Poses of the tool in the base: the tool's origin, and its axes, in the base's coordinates. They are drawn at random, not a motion.
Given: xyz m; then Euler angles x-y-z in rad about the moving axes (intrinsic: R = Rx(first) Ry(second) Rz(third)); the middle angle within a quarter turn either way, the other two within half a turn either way.
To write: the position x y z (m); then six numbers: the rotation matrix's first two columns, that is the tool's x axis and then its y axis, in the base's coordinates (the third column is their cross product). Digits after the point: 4 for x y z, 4 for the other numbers.
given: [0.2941 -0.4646 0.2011 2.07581 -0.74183 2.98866]
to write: [0.2941 -0.4646 0.2011 -0.7286 0.5107 0.4564 -0.1123 0.5682 -0.8152]
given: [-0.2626 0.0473 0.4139 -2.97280 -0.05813 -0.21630]
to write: [-0.2626 0.0473 0.4139 0.9750 0.2211 -0.0199 0.2143 -0.9607 -0.1764]
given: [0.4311 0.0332 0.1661 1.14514 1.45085 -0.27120]
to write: [0.4311 0.0332 0.1661 0.1153 0.7606 -0.6390 0.0321 0.6401 0.7677]
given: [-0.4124 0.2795 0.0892 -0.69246 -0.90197 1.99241]
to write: [-0.4124 0.2795 0.0892 -0.2538 0.4973 -0.8296 -0.5658 -0.7720 -0.2897]
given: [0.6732 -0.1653 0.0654 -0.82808 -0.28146 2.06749]
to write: [0.6732 -0.1653 0.0654 -0.4578 0.4971 -0.7371 -0.8446 -0.5021 0.1859]
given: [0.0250 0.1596 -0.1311 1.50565 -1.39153 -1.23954]
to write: [0.0250 0.1596 -0.1311 0.0580 -0.3809 -0.9228 0.1686 -0.9073 0.3851]
